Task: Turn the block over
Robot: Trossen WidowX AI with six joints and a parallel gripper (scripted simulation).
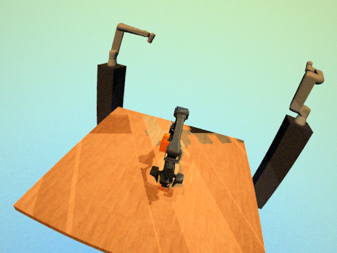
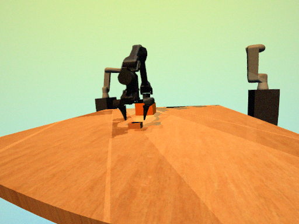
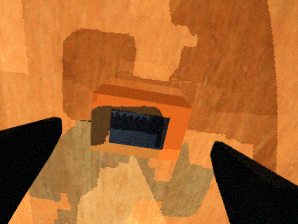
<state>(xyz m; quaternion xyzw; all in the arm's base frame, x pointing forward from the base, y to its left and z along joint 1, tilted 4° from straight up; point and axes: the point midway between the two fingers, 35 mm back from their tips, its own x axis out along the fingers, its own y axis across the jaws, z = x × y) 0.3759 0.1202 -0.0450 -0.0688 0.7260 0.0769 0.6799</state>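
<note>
Right now the orange block is 20 mm below my gripper tip.
</note>
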